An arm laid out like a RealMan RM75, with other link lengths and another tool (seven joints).
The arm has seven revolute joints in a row. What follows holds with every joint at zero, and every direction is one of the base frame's.
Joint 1 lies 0.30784 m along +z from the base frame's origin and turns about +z.
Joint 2 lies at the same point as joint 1 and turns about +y.
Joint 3 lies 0.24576 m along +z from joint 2 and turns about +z.
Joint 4 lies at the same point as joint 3 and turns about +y.
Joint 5 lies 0.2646 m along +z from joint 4 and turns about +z.
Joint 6 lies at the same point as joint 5 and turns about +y.
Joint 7 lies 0.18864 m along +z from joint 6 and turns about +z.
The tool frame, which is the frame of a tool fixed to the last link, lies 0.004 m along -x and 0.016 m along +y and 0.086 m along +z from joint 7; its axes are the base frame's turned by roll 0, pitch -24.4 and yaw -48.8 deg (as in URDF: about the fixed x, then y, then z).
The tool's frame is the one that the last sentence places.
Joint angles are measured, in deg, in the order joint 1, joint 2, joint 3, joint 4, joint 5, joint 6, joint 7. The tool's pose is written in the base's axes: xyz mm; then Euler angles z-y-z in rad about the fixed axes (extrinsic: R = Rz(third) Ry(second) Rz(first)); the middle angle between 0 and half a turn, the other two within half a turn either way. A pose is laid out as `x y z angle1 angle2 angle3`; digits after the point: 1 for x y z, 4 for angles.
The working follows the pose.
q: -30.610 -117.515 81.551 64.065 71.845 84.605 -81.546
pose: 24.1 355.2 -22.3 1.9705 2.5899 -0.5724
Where each joint sits with the arm in this pose, in the base's axes (m; each line is computed from the numbers above, not from the rounded line before):
joint 1: 0.0000 0.0000 0.3078
joint 2: 0.0000 0.0000 0.3078
joint 3: -0.1876 0.1110 0.1943
joint 4: -0.1876 0.1110 0.1943
joint 5: -0.1700 0.3740 0.1718
joint 6: -0.1700 0.3740 0.1718
joint 7: -0.0337 0.3716 0.0414
the tool: 0.0241 0.3552 -0.0223

